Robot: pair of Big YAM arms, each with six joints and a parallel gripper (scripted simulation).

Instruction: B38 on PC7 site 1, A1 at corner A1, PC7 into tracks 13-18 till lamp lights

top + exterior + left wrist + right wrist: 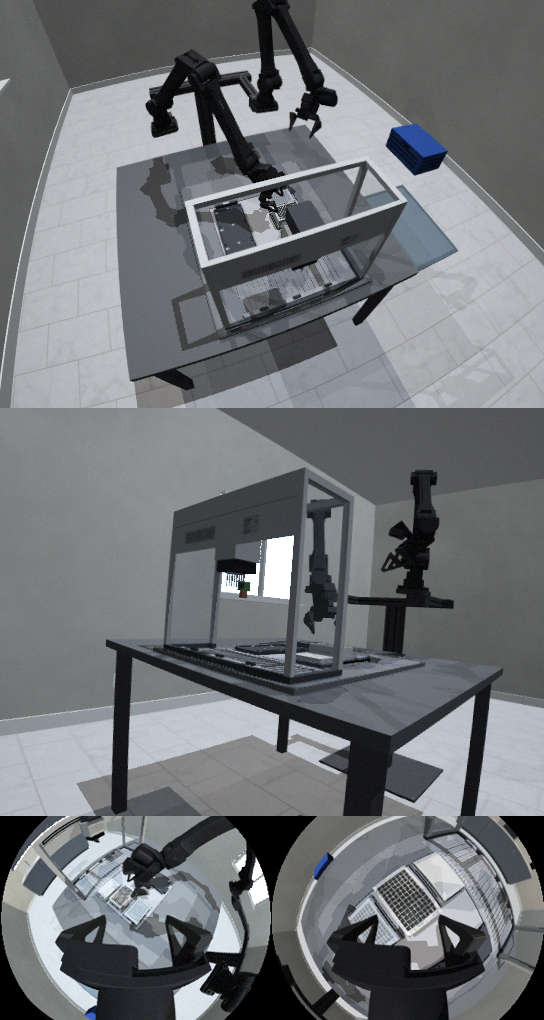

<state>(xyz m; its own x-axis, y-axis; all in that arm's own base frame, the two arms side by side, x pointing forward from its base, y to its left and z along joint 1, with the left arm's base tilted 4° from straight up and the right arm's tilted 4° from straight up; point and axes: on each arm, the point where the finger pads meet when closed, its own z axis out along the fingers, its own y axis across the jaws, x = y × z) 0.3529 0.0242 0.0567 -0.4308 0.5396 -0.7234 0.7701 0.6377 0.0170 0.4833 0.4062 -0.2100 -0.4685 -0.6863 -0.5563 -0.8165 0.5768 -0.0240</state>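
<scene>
Right now the nest S1 is 90 mm below my right hand, 90 mm behind it and 40 mm to the left of it. From my right hand the other things lie so: plate carrier PC7 (210 mm to the right, 80 mm below, 20 mm ahead).
</scene>
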